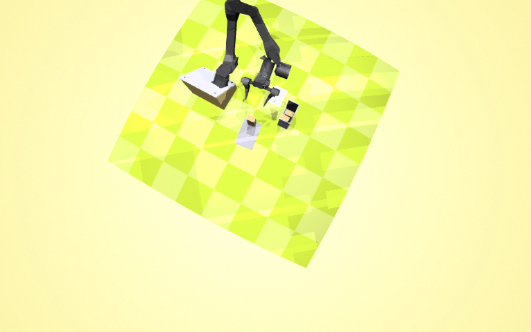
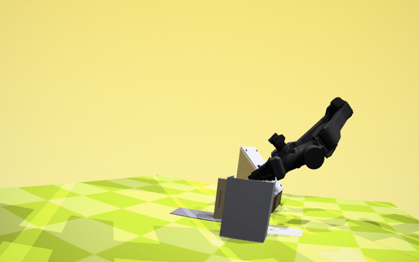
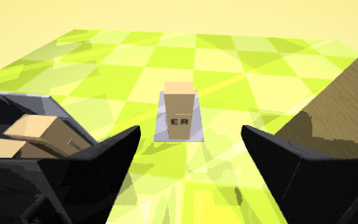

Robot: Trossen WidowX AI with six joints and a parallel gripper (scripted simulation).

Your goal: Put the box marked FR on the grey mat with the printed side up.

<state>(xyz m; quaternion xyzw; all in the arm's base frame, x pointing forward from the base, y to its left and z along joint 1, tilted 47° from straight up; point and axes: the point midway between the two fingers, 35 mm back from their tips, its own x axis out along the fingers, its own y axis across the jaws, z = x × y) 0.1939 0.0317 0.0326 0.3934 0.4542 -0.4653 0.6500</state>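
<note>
Now: gripper tip 4 cm short of the grey mat, 12 cm to the left of it and 13 cm above it. The rest, counted from my gripper tip: thin white slab (5 cm ahead, 14 cm to the left, 13 cm below).
</note>
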